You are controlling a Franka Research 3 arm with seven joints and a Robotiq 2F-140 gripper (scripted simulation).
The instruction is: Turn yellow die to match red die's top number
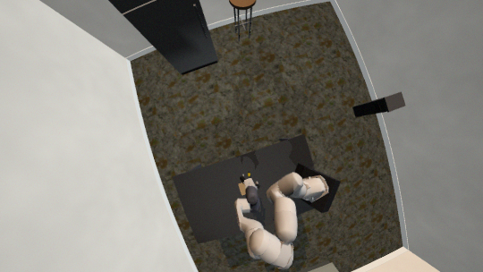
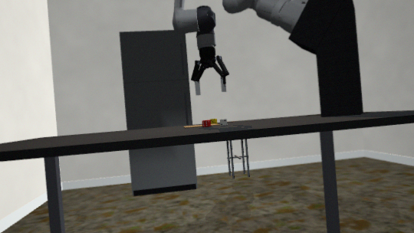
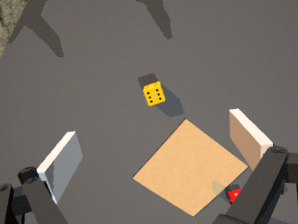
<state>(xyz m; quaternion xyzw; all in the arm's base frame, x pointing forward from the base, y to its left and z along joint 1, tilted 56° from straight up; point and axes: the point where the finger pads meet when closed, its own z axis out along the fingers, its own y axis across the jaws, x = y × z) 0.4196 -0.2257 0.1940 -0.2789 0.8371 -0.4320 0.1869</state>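
The yellow die is 14 cm below my hand. Also, from my hand: white die: 23 cm to the left, 14 cm below, 10 cm ahead; then red die: 19 cm to the left, 15 cm ahead, 14 cm below; then tan mat: 15 cm below, 12 cm ahead, 9 cm to the left.
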